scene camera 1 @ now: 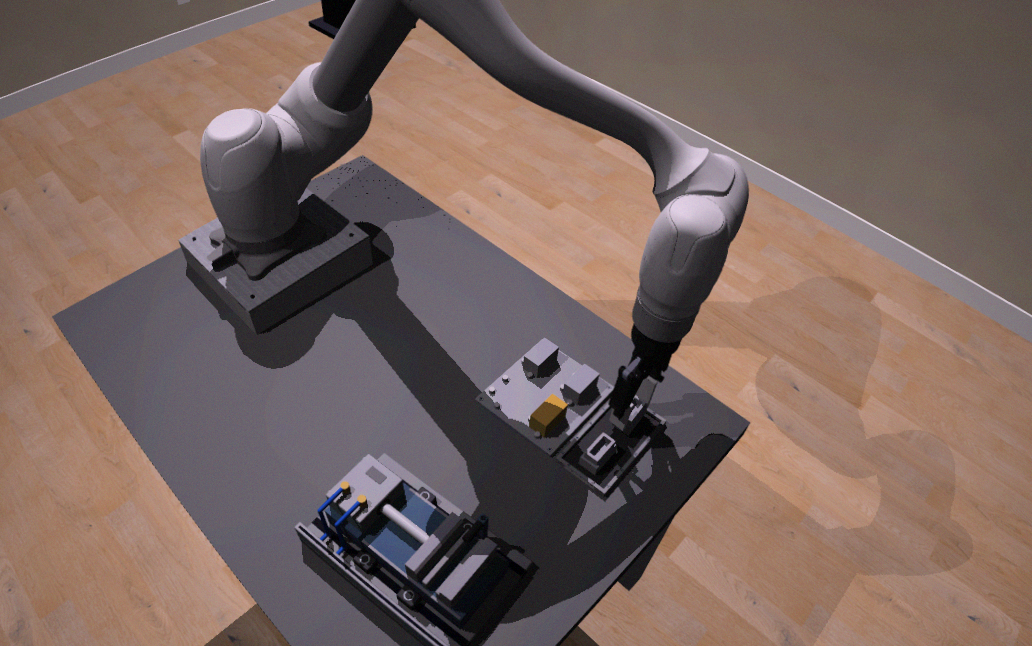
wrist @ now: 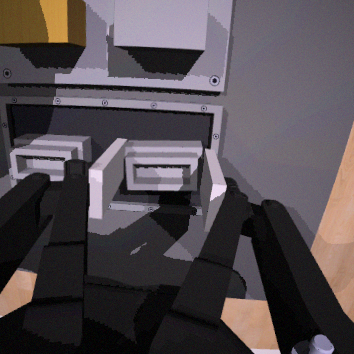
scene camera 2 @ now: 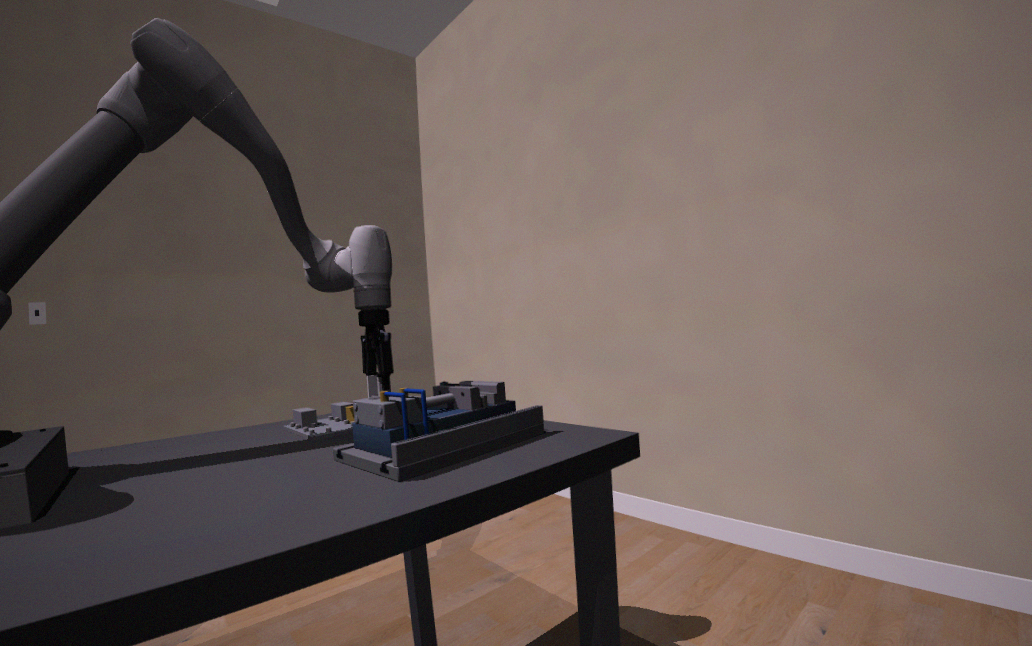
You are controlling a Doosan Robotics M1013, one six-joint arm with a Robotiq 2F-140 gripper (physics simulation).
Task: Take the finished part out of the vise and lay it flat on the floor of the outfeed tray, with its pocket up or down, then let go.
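Pixels of known places: gripper, fingertip midpoint: [scene camera 1: 629, 412] [wrist: 163, 161]; arm's base at its link origin: [scene camera 1: 268, 237].
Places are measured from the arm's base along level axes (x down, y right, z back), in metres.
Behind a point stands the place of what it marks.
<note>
My gripper [scene camera 1: 633, 407] {x 0.043, y -0.216, z -0.764 m} [scene camera 2: 378, 384] {x 0.043, y -0.216, z -0.764 m} [wrist: 163, 161] {x 0.043, y -0.216, z -0.764 m} points down and is shut on the finished part [wrist: 163, 149] {x 0.037, y -0.215, z -0.753 m}, a light grey block with a rectangular pocket. The part looks level, pocket up, between the two pale finger pads. It is inside the outline of the outfeed tray [scene camera 1: 607, 488] {x 0.059, y -0.083, z -0.825 m} [wrist: 130, 103] {x 0.059, y -0.184, z -0.724 m}, in the half away from the other part, at or very near the tray floor. Whether it touches the floor cannot be told. The vise [scene camera 1: 431, 552] {x -0.024, y 0.211, z -0.733 m} [scene camera 2: 466, 396] {x -0.011, y 0.237, z -0.719 m} stands apart at the table's front, and no part shows between its jaws.
Another pocketed part [scene camera 1: 599, 450] {x 0.045, y -0.121, z -0.774 m} [wrist: 50, 141] {x 0.044, y -0.122, z -0.759 m} sits in the tray, beside the left finger in the wrist view. A plate [scene camera 1: 517, 392] {x 0.064, y -0.121, z -0.589 m} [wrist: 95, 78] {x 0.063, y -0.153, z -0.707 m} adjoins the tray and bears grey blocks [scene camera 1: 541, 356] [wrist: 160, 22] and an orange block [scene camera 1: 548, 415] {x 0.027, y -0.103, z -0.675 m} [wrist: 30, 22] {x 0.027, y -0.117, z -0.671 m}. Blue handles [scene camera 1: 331, 498] {x -0.039, y 0.262, z -0.580 m} rise by the vise.
</note>
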